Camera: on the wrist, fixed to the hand. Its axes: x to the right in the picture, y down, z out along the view.
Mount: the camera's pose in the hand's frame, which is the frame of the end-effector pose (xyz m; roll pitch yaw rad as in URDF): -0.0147 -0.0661 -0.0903 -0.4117 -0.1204 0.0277
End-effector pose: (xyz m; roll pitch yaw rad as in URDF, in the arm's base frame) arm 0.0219 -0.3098 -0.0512 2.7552 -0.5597 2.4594
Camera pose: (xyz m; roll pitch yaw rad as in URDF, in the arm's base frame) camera -0.0043 -0.4113 -0.0092 2.3836 -0.4571 2.3805
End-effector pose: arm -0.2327 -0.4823 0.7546 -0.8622 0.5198 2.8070
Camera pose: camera -0.1800 -0.3825 0.7545 -1.2148 0.4592 2.9290
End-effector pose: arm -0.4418 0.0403 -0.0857 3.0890 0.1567 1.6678
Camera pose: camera -0.5121 0.0325 0.0022 2.6714 0.2754 1.6327
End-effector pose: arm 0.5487 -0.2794 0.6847 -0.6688 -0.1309 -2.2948
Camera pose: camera 0.4750 -0.2000 0.6532 -1.0954 -0.2075 -2.1965
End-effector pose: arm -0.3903 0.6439 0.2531 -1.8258 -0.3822 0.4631
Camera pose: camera -0.3999 0.5601 0.3281 -2.2758 -0.3229 0.5786
